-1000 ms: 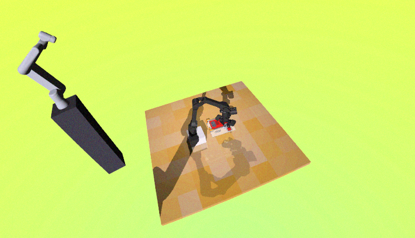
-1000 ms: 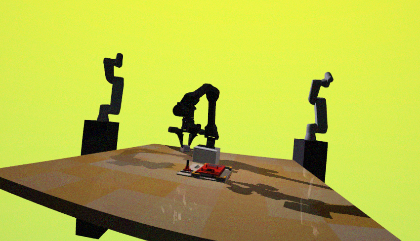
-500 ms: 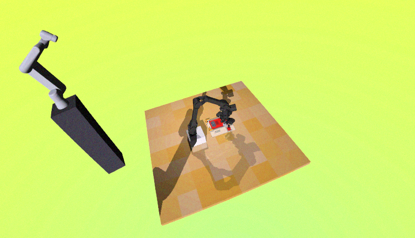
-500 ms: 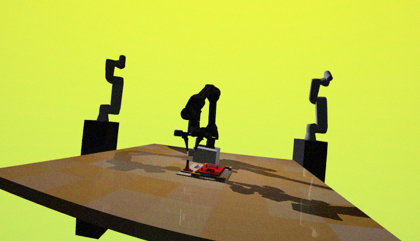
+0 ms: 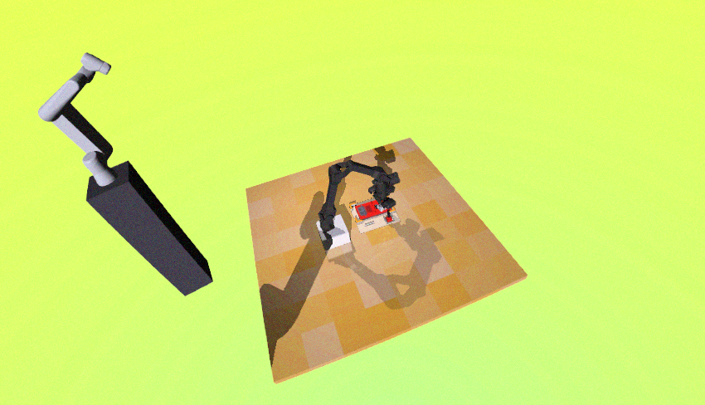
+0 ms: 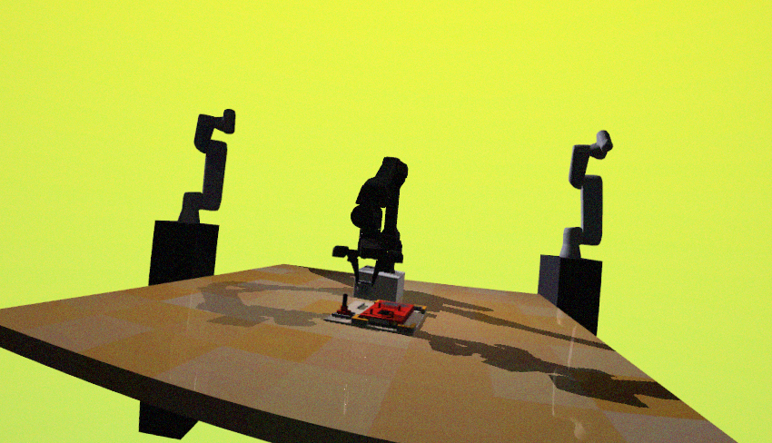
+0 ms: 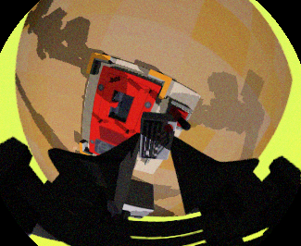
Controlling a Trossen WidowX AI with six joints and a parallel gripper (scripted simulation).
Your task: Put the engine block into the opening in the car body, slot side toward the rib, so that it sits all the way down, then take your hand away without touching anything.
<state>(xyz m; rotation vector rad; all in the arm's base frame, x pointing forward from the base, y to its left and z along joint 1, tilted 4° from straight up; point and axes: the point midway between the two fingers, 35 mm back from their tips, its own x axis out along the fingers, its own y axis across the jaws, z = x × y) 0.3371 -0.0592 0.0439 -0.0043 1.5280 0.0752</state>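
The pale base plate lies 2 cm behind my gripper tip, 6 cm to the left of it and 7 cm below it. The rest, counted from my gripper tip: engine block: 1 cm below; black post: 1 cm ahead, 5 cm to the right, 5 cm below.
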